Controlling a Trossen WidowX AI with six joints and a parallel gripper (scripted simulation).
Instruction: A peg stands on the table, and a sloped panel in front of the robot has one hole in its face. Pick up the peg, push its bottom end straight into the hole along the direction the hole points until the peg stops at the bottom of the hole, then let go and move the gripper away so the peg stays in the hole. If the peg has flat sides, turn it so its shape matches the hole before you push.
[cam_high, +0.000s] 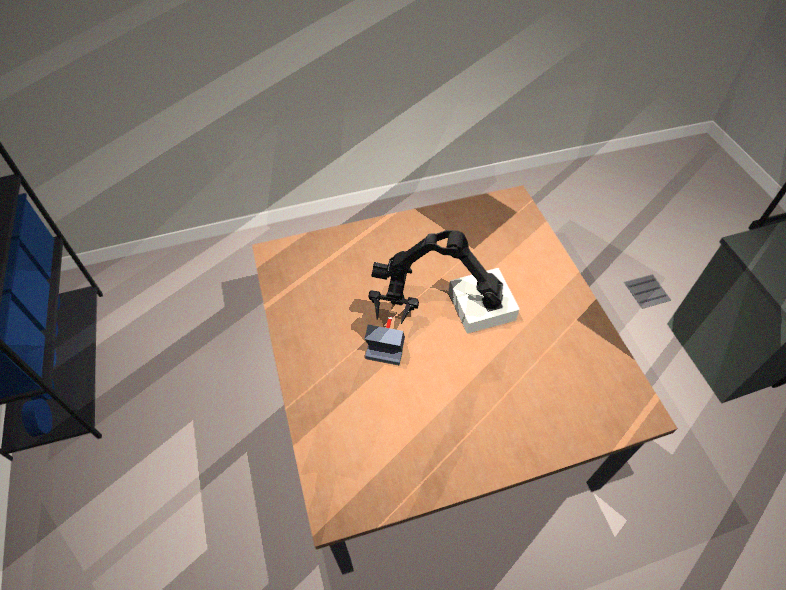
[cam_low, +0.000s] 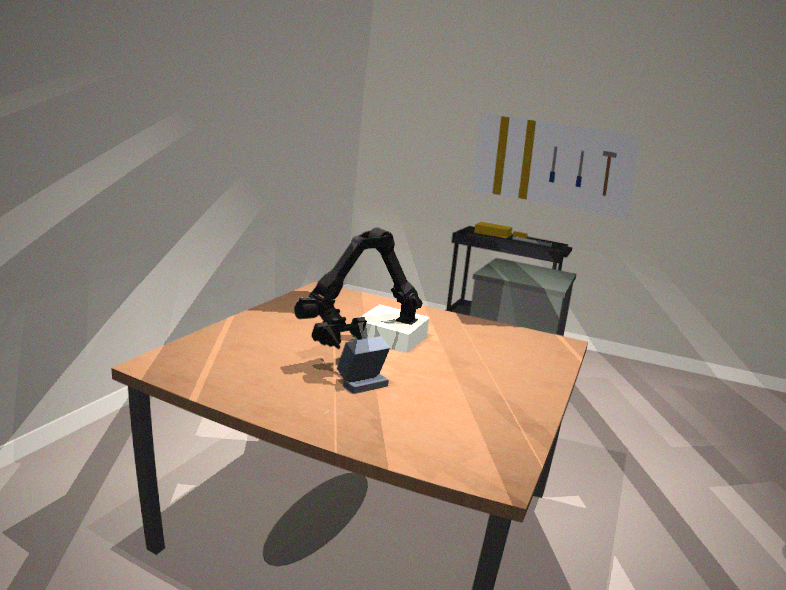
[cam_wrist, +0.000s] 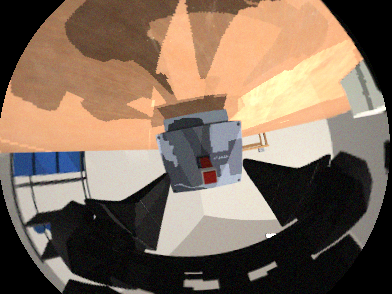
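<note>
My gripper tip is now 1 cm to the right of the red peg. The rest, counted from my gripper tip: sloped panel (6 cm to the left, 3 cm ahead, 2 cm below).
</note>
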